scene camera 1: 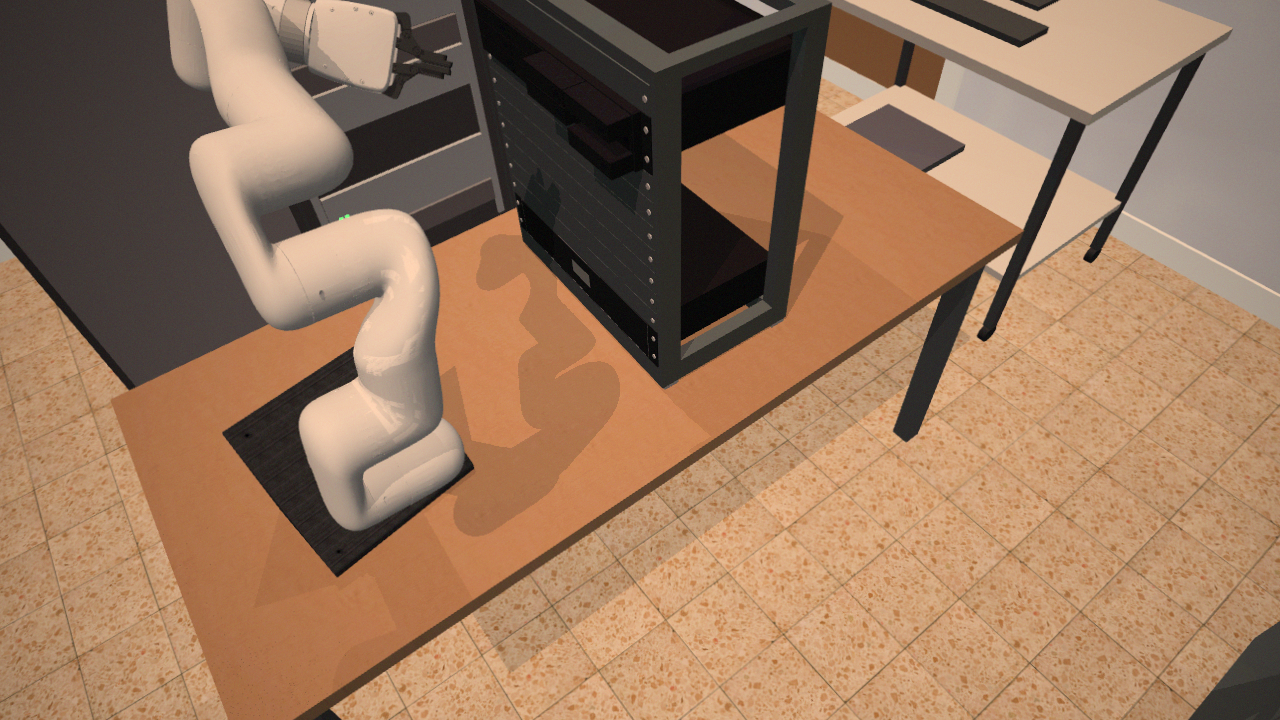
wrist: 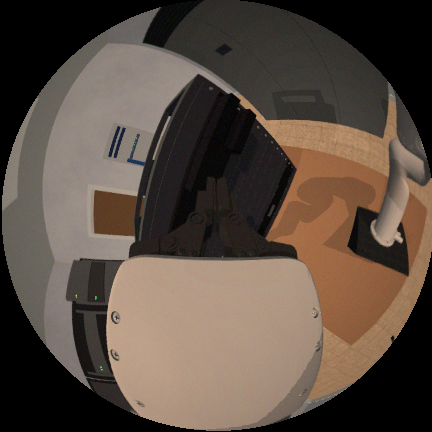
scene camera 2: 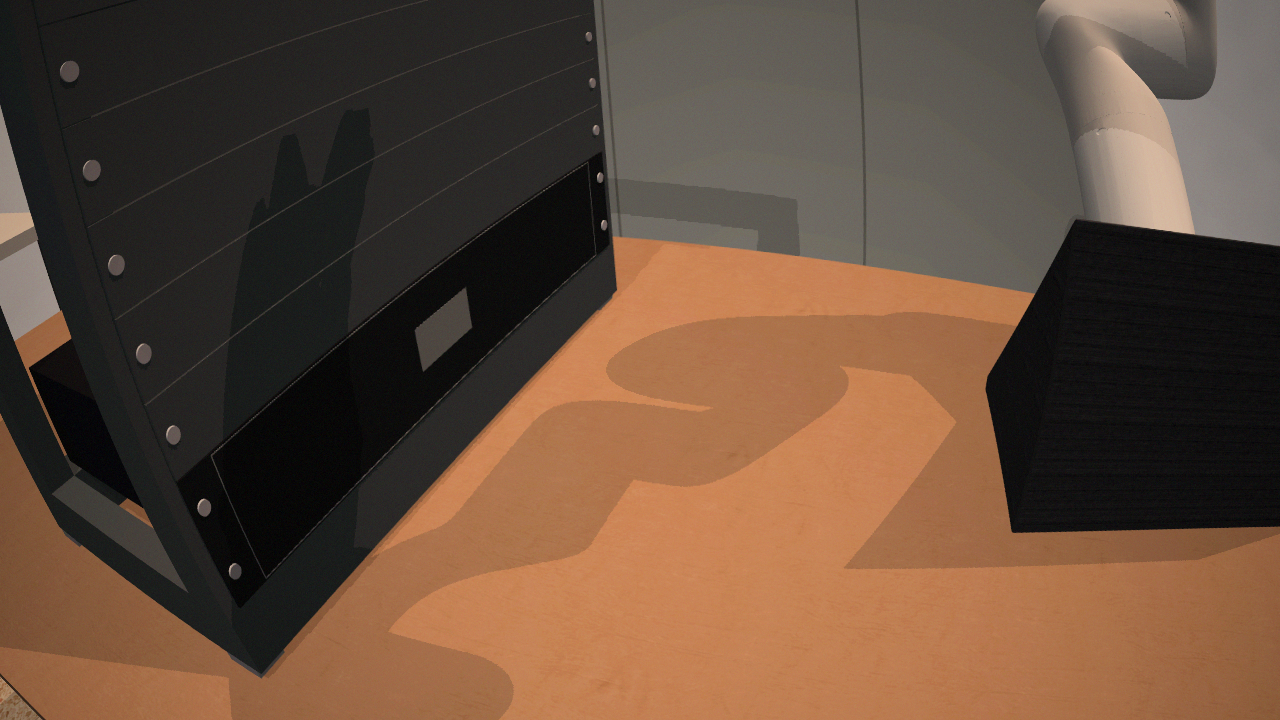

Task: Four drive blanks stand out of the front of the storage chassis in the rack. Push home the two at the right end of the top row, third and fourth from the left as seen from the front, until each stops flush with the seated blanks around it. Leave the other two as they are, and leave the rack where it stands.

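Pixels of known places: gripper, fingertip midpoint: [scene camera 1: 451, 69] [wrist: 214, 189]; arm's base at its link origin: [wrist: 382, 232] [scene camera 2: 1153, 328].
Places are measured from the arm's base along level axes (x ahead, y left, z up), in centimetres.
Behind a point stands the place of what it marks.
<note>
Dark drive blanks stand out of the storage chassis high in the rack [scene camera 1: 665, 223] {y -11.4, x 48.9, z 26.8 cm} [wrist: 175, 127] {y 2.7, x 47.7, z 49.1 cm}. A run of top-row blanks [scene camera 1: 590, 94] {y -0.5, x 44.9, z 43.6 cm} [wrist: 215, 122] {y -0.4, x 43.0, z 43.6 cm} projects as a long bar reaching the right end; its seams are hard to tell in the dark. Another blank [scene camera 1: 604, 150] {y -5.1, x 43.6, z 37.9 cm} [wrist: 242, 131] {y -2.1, x 42.5, z 37.1 cm} stands out below it at the right end. My gripper [scene camera 1: 447, 66] {y 10.7, x 30.9, z 47.3 cm} [wrist: 214, 189] {y 10.7, x 30.9, z 47.3 cm} is shut and empty, with its fingers pointing toward the rack front. It is apart from the front in the first scene view. In the wrist view its tips overlap the chassis near the bar's left end. The blanks do not show in the second scene view.
The rack stands on the wooden table [scene camera 1: 375, 626] {y -21.5, x -11.4, z -10.7 cm} [scene camera 2: 716, 617] {y 22.5, x 26.4, z -10.7 cm} [wrist: 335, 280] {y 26.8, x 4.6, z -10.7 cm}. The arm's black base plate [scene camera 1: 268, 474] {y 0.9, x -14.1, z 4.1 cm} [wrist: 367, 237] {y 4.9, x 6.5, z 4.1 cm} is in front of it. A dark server cabinet [scene camera 1: 80, 205] stands behind the arm. A light bench [scene camera 1: 1100, 80] is behind the rack. Arm shadows cross the rack's lower front.
</note>
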